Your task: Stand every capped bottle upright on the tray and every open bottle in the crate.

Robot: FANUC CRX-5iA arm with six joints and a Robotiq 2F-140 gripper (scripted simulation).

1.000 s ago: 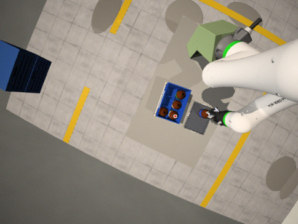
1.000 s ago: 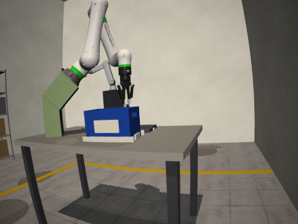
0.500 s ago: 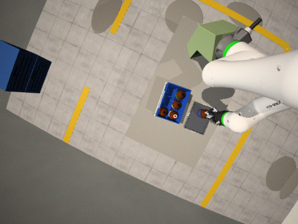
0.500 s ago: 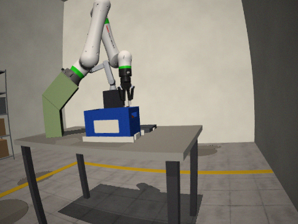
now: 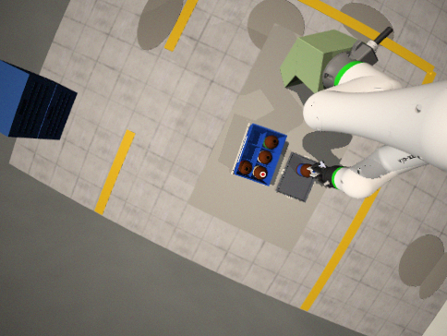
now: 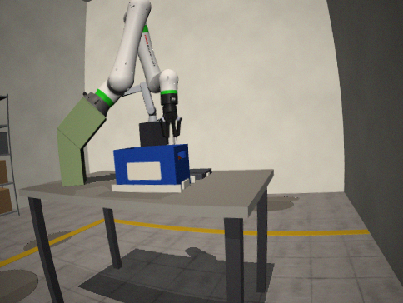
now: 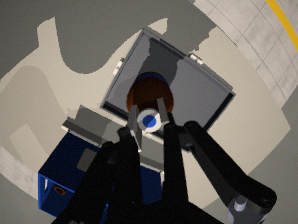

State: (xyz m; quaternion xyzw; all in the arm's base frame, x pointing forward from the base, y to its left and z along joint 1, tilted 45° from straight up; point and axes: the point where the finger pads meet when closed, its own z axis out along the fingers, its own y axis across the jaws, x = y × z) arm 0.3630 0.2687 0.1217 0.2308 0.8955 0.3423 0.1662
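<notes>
Now: the bottle 7 cm below my hand. Also, from my hand: crate 13 cm ahead, 25 cm to the right, 9 cm below; then tray 5 cm ahead, 2 cm to the left, 16 cm below.
</notes>
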